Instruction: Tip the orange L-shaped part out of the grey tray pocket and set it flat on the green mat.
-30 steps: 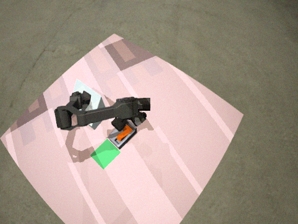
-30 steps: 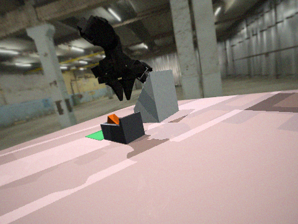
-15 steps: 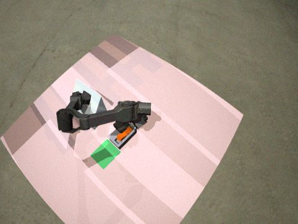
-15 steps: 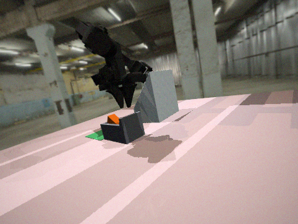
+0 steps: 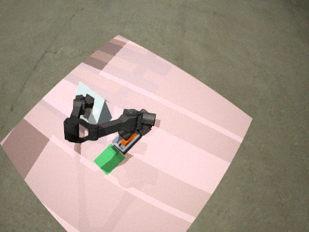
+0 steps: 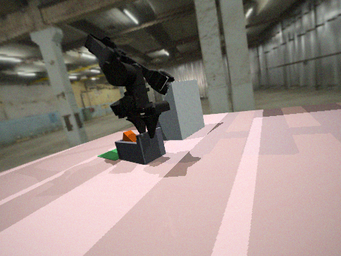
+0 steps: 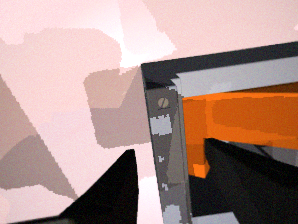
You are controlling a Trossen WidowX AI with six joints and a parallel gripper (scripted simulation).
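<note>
Now: gripper tip 10 mm past the orange L-shaped part, 40 mm to the left of it and 30 mm above it. From my gripper tip the other things lie so: green mat 40 mm behind, 220 mm to the right, 80 mm below.
</note>
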